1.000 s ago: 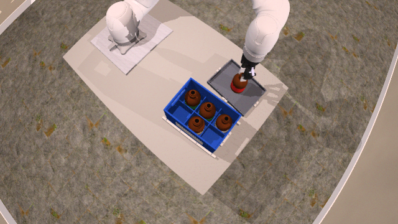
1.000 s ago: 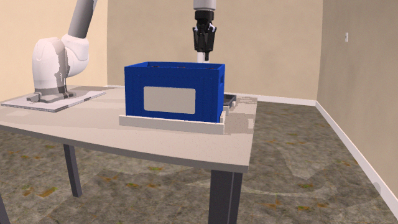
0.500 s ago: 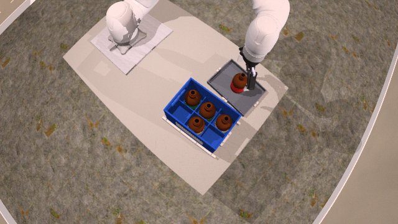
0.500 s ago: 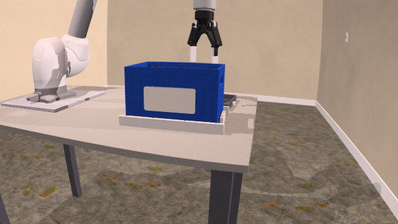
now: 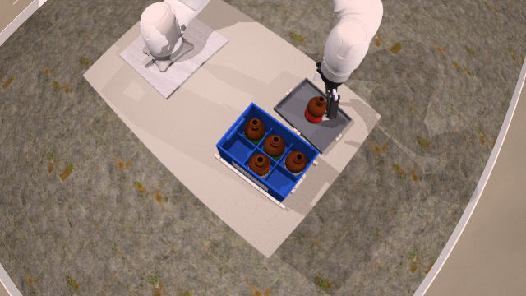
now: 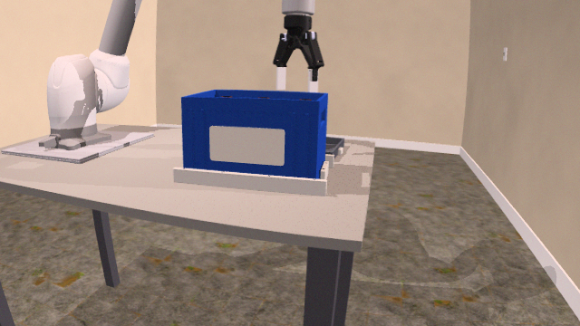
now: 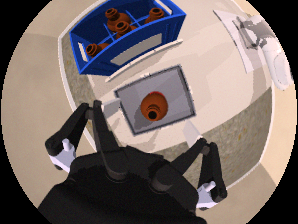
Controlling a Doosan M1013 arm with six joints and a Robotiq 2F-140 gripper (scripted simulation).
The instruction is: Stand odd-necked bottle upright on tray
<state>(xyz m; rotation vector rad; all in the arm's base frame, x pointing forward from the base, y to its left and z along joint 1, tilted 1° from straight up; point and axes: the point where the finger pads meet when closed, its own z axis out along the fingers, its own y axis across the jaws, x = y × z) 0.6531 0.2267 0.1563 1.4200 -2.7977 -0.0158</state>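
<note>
Now: the bottle 9 cm below my hand. The rest, counted from my hand: crate (26 cm to the right, 9 cm below); dark grey tray (16 cm below).
</note>
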